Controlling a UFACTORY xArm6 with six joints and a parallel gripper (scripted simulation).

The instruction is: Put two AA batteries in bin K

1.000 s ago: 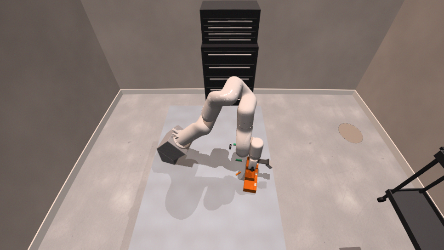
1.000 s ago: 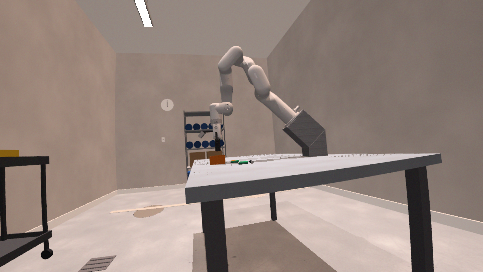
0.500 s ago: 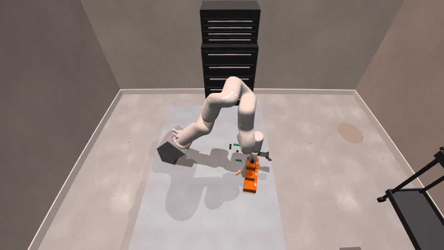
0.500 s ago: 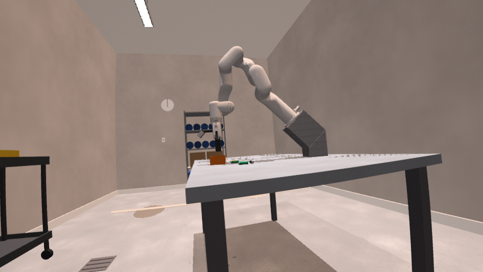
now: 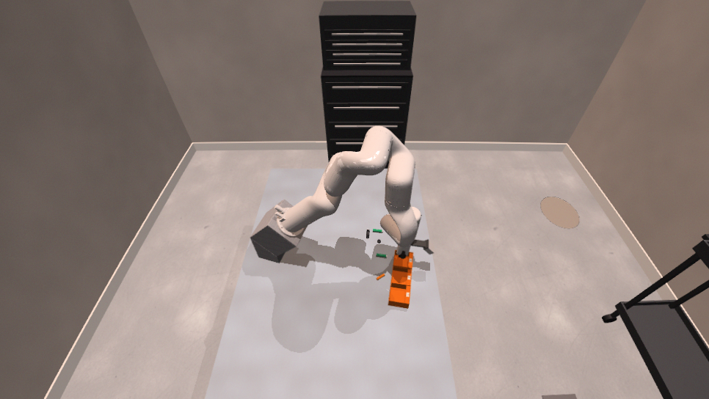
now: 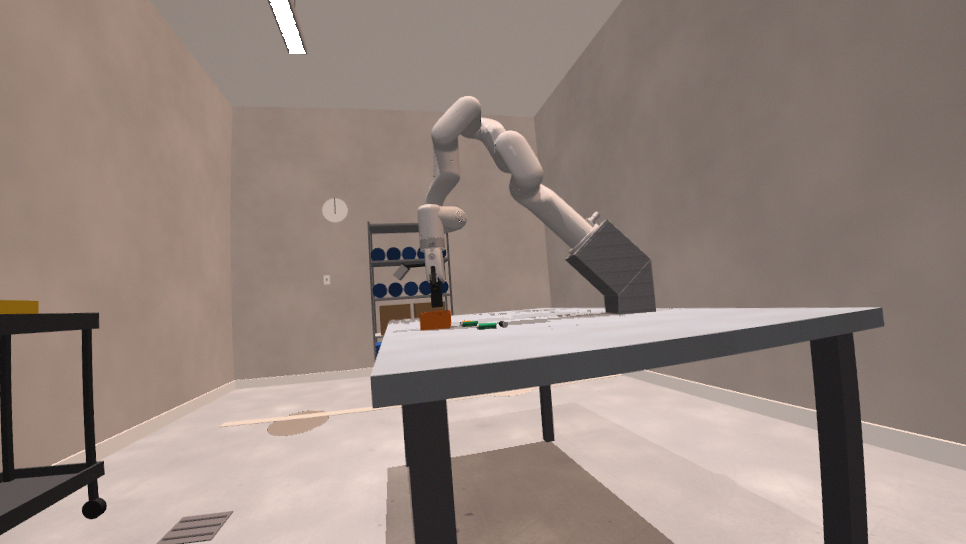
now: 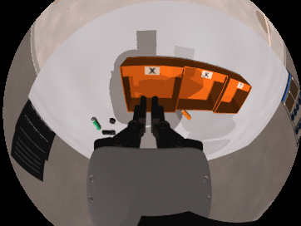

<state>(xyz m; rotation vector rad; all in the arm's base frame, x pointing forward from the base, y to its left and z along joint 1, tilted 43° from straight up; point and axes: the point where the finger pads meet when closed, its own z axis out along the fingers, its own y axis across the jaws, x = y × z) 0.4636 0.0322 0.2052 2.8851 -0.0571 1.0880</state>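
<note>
Now: the dark AA battery 17 cm behind my hand, 15 cm to the left of it and 8 cm below it. Also, from my hand: orange bin row 9 cm to the right, 6 cm below; then small orange piece 9 cm behind, 8 cm to the right, 8 cm below.
</note>
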